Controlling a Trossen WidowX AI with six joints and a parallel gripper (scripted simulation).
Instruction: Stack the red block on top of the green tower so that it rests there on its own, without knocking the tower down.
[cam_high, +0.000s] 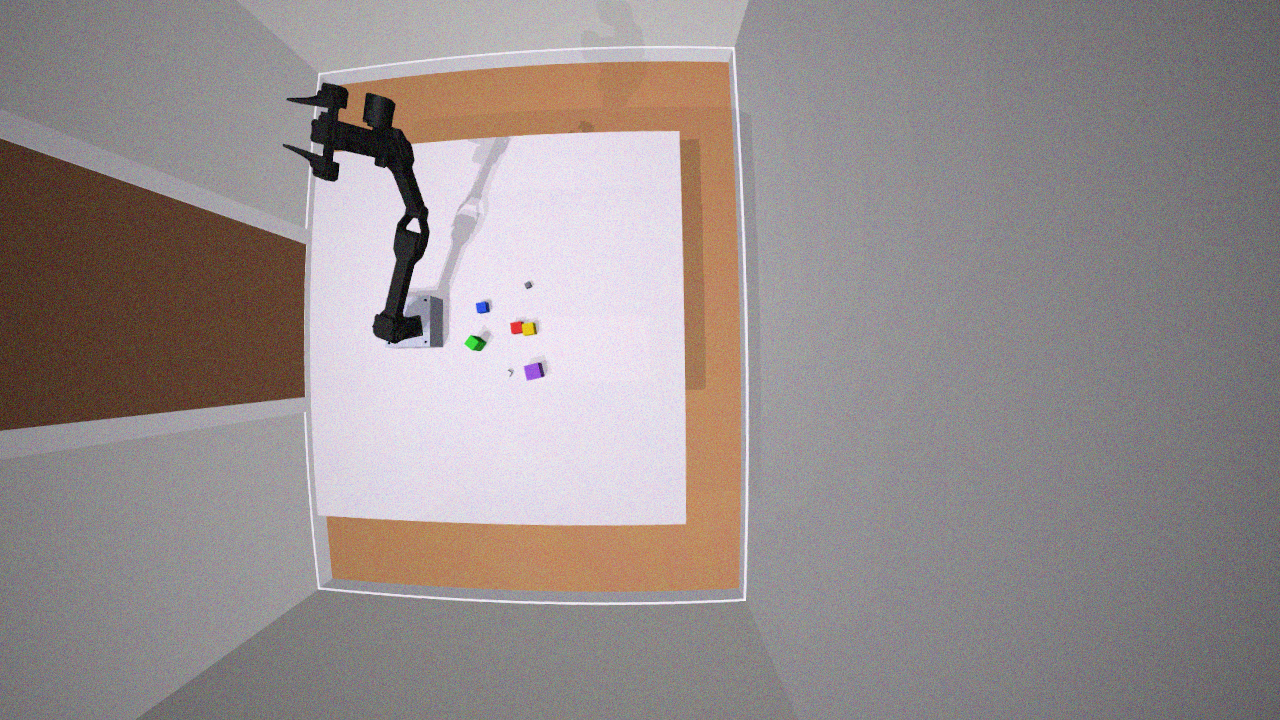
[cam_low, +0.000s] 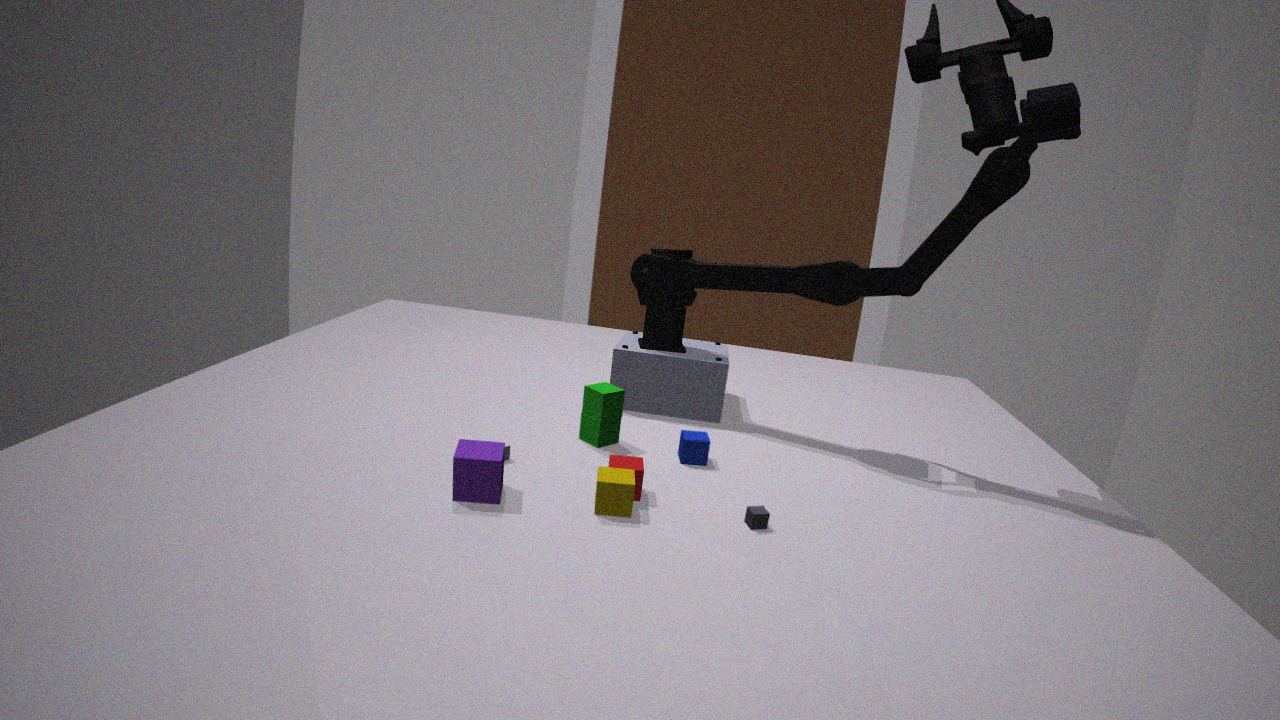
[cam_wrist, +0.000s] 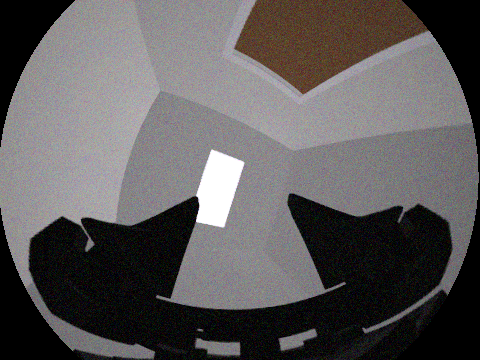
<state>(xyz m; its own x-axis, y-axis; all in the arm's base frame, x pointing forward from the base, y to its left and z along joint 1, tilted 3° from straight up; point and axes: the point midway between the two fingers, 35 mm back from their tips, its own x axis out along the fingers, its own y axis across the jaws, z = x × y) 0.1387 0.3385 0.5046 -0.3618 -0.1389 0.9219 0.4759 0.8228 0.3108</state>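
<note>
Right now my gripper tip is 22 cm short of the red block, 39 cm to the left of it and 61 cm above it. Round my gripper tip: small dark cube 27 cm ahead, 26 cm to the right, 62 cm below; then yellow block 26 cm ahead, 40 cm to the right, 61 cm below; then blue block 12 cm ahead, 31 cm to the right, 61 cm below.
</note>
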